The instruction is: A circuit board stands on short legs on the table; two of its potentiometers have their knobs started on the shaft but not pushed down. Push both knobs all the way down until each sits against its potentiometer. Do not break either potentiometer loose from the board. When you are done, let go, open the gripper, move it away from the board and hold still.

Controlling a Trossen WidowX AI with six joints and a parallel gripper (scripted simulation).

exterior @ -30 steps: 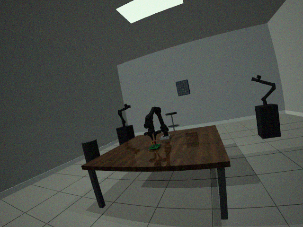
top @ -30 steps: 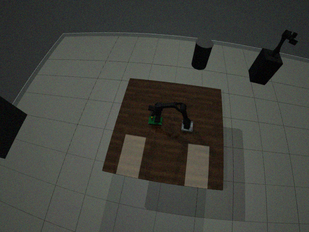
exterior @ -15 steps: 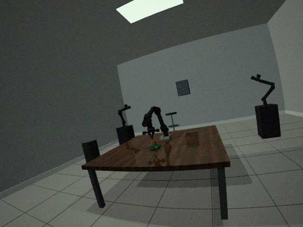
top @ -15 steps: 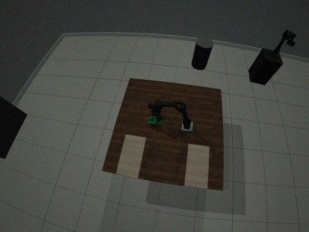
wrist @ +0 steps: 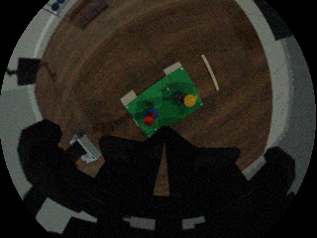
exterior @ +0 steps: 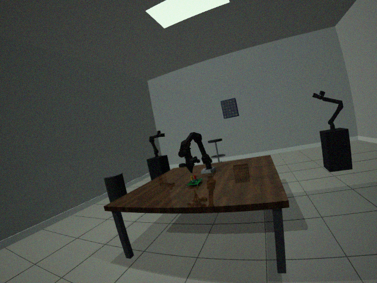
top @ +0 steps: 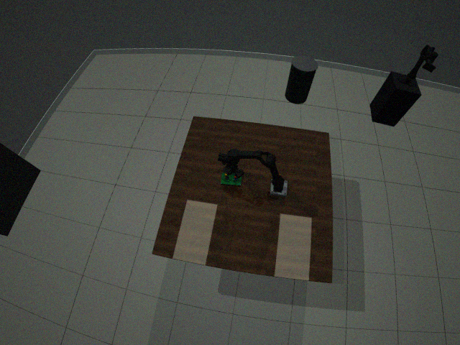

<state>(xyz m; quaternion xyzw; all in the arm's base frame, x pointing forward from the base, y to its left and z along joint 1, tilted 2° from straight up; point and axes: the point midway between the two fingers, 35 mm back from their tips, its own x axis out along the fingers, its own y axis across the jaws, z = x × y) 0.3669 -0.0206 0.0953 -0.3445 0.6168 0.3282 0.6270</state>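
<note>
The red knob is 50 mm below my gripper tip, 30 mm behind it and 10 mm to the left of it. The rest, counted from my gripper tip: yellow knob: 50 mm ahead, 30 mm below, 20 mm to the left.
</note>
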